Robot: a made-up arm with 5 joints. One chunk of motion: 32 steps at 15 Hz.
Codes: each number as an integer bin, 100 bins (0 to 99) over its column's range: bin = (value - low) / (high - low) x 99, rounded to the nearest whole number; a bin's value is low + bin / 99 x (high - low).
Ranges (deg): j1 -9..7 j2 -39..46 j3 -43..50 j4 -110..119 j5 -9..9
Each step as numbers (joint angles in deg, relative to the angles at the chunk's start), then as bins.
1 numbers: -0.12 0.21 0.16 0.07 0.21
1 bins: 55 46 46 48 51
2 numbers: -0.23 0.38 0.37 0.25 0.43
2 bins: 54 46 46 48 52
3 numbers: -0.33 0.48 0.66 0.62 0.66
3 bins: 54 46 46 48 53
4 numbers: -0.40 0.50 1.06 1.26 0.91
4 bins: 53 46 47 48 55
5 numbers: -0.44 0.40 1.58 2.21 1.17
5 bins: 53 46 47 49 56
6 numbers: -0.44 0.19 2.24 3.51 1.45
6 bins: 53 46 48 49 57
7 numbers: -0.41 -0.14 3.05 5.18 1.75
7 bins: 53 45 49 50 59
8 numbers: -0.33 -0.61 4.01 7.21 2.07
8 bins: 54 45 50 51 61
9 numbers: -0.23 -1.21 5.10 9.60 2.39
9 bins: 54 44 51 52 63
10 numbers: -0.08 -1.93 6.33 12.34 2.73
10 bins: 55 43 53 53 65
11 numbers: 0.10 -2.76 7.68 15.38 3.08
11 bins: 56 42 54 54 66
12 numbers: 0.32 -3.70 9.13 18.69 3.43
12 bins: 58 41 55 56 68
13 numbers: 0.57 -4.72 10.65 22.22 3.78
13 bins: 59 40 57 57 70
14 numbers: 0.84 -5.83 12.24 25.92 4.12
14 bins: 61 39 59 59 72
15 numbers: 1.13 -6.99 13.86 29.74 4.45
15 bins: 63 37 61 60 74
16 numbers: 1.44 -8.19 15.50 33.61 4.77
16 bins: 65 36 62 62 76
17 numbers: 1.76 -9.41 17.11 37.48 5.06
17 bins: 67 34 64 64 77
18 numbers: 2.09 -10.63 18.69 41.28 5.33
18 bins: 69 33 66 65 79
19 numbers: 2.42 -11.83 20.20 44.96 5.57
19 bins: 71 32 67 67 80
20 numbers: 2.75 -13.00 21.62 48.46 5.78
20 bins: 73 30 69 69 81
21 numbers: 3.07 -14.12 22.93 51.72 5.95
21 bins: 75 29 70 70 82
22 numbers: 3.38 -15.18 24.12 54.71 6.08
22 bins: 77 28 71 71 83
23 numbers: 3.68 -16.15 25.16 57.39 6.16
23 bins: 78 27 73 72 83
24 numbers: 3.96 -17.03 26.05 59.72 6.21
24 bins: 80 26 74 73 84
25 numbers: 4.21 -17.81 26.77 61.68 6.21
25 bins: 82 25 74 74 84
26 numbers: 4.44 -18.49 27.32 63.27 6.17
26 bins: 83 24 75 75 83
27 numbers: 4.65 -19.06 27.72 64.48 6.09
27 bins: 84 23 75 75 83
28 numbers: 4.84 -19.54 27.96 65.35 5.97
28 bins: 86 23 76 76 82
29 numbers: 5.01 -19.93 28.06 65.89 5.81
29 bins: 87 22 76 76 81
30 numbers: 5.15 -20.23 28.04 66.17 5.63
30 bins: 88 22 76 76 80
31 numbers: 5.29 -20.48 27.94 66.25 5.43
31 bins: 88 22 76 76 79
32 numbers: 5.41 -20.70 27.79 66.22 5.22
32 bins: 89 21 75 76 78
